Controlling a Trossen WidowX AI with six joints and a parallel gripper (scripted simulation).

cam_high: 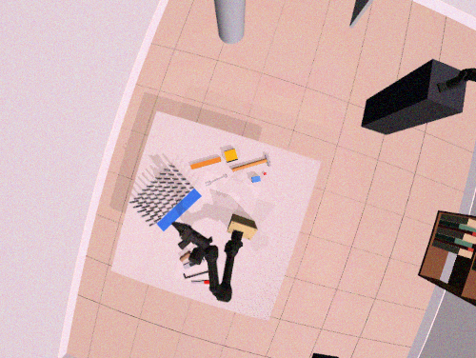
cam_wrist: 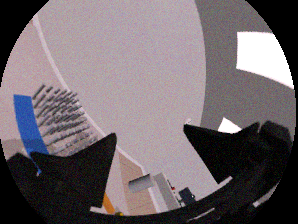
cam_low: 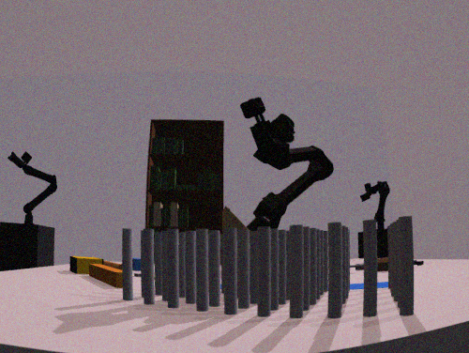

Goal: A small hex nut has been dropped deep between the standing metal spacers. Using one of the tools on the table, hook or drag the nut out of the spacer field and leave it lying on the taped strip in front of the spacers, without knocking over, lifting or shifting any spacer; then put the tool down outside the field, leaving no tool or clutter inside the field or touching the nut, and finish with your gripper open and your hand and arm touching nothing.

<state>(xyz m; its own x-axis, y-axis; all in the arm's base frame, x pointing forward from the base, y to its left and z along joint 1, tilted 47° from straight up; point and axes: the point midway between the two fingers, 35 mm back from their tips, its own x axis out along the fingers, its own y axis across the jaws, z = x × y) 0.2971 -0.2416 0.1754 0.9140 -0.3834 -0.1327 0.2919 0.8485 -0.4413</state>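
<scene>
Now: gripper tip 100 mm past the grey block, 400 mm to the right of it and 390 mm above it. From my gripper tip the other things lie so: blue taped strip: 110 mm ahead, 40 mm to the left, 400 mm below; orange bar: 340 mm to the right, 390 mm below; yellow block: 170 mm behind, 440 mm to the right, 380 mm below.
</scene>
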